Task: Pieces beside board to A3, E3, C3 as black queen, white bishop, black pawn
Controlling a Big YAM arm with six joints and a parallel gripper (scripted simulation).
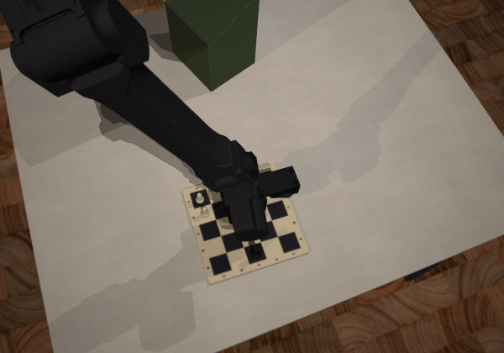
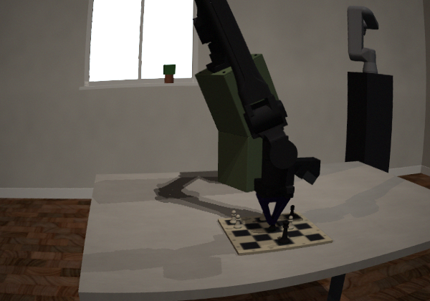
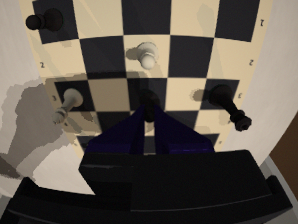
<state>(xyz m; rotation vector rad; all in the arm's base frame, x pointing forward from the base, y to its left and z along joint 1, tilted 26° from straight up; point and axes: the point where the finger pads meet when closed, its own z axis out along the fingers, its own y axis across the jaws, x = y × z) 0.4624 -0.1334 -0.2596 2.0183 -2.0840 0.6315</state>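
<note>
Now: the chessboard 1 cm to the left of my hand and 3 cm below it. From my hand the other things lie so: black queen 8 cm ahead; then white bishop 8 cm behind, 1 cm to the left.
</note>
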